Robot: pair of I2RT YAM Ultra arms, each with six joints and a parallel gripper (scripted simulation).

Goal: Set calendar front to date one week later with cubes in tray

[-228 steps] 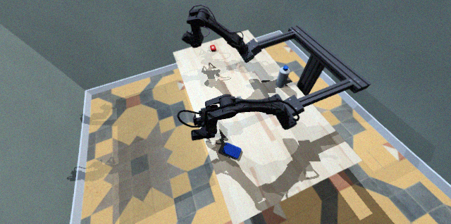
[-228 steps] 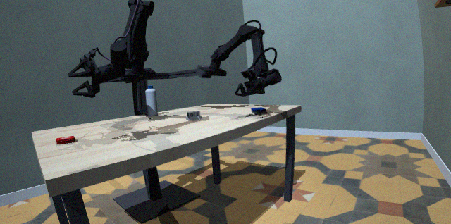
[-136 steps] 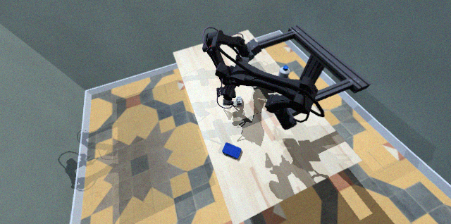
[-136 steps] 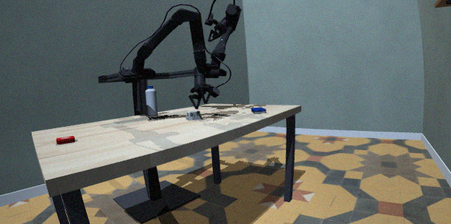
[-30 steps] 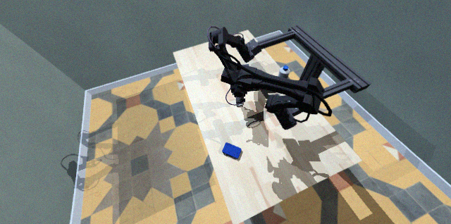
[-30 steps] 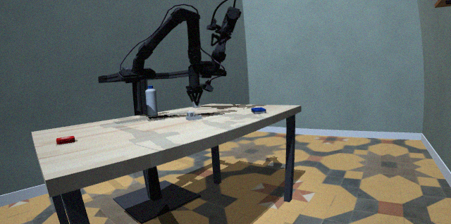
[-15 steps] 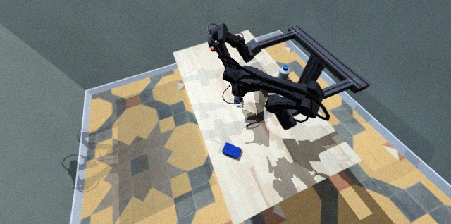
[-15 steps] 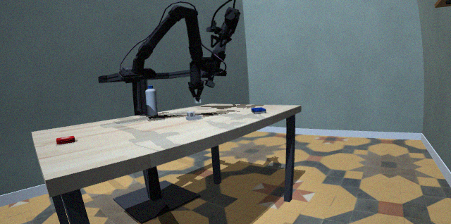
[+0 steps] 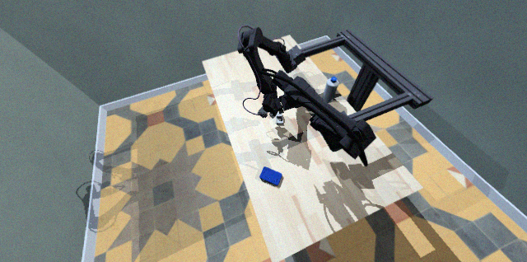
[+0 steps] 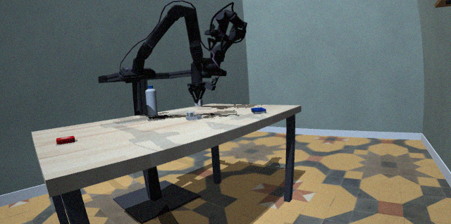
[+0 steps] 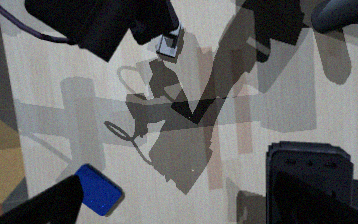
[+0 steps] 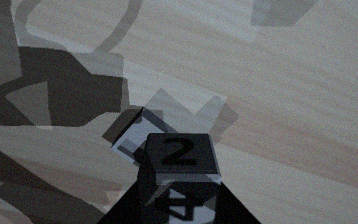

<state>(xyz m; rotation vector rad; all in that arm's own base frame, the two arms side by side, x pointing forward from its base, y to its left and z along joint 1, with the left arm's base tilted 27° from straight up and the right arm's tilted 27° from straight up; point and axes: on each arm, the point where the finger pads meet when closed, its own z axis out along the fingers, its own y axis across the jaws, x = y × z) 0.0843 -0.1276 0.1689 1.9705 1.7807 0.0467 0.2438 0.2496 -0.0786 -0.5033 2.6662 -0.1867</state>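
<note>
Now: right hand 9 cm above the calendar tray and 4 cm past it. From my right hand the other things lie so: white bottle (43 cm behind, 5 cm to the right, 1 cm below); red object (70 cm to the right, 9 cm below, 2 cm behind); blue block (34 cm to the left, 14 cm ahead, 9 cm below).
</note>
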